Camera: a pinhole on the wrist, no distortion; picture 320 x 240 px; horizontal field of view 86.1 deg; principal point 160.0 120.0 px. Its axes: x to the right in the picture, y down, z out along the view. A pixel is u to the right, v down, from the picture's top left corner.
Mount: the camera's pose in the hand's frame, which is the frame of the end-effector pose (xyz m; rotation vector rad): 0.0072 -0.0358 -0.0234 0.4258 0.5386 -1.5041
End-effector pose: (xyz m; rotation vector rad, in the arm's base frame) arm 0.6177 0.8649 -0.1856 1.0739 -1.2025 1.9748
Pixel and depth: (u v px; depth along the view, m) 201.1 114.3 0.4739
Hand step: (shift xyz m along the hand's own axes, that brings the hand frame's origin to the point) 0.0239 -0.4027 0.2973
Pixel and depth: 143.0 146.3 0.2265
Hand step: 0.0582 -0.1471 0.1716
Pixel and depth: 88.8 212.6 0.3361
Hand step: 0.2138 -0.1100 0.3191
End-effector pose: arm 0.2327 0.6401 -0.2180 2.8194 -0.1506 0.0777
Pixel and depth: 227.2 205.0 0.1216
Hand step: 0.0755 -0.1430 0.0440
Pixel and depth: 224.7 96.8 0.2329
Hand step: -0.0087 -0.2431 0.1172
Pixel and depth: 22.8 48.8 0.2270
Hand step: -0.0688 -0.0216 0.2724
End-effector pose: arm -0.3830 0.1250 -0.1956 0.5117 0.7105 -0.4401
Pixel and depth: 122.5 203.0 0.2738
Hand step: 0.1596 -0.1407 0.2254
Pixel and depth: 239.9 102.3 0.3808
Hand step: -0.0069 -0.4019 0.1861
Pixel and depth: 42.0 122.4 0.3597
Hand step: 0.0404 -0.0412 0.4121
